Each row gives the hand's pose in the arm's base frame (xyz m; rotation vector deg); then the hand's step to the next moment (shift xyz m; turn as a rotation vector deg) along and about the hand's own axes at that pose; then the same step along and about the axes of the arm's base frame.
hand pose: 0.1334 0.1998 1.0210 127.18 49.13 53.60
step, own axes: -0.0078 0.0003 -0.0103 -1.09 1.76 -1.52
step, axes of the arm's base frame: -0.0121 -0.0033 0.0032 -1.18 -1.52 1.70
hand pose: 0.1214 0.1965 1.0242 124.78 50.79 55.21
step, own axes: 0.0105 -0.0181 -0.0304 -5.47 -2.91 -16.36
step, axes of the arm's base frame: -0.0246 0.0263 0.0081 -16.71 1.57 4.93
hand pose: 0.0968 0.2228 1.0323 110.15 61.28 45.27
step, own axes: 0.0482 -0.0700 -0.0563 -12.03 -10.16 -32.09
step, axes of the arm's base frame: -0.0509 0.0848 -0.0248 -35.12 3.45 5.67
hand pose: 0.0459 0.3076 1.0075 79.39 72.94 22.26
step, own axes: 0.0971 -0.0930 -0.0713 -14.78 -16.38 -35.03
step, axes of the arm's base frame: -0.0659 0.0933 -0.1006 -41.32 1.09 2.36
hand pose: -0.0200 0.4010 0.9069 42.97 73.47 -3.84
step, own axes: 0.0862 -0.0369 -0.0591 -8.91 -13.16 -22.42
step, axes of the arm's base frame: -0.0386 0.0341 -0.0982 -27.46 -1.15 -0.22
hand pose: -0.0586 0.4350 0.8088 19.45 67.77 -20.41
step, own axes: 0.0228 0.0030 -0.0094 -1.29 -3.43 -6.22
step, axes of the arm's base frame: 0.0012 0.0047 -0.0244 -7.12 -0.23 -1.15
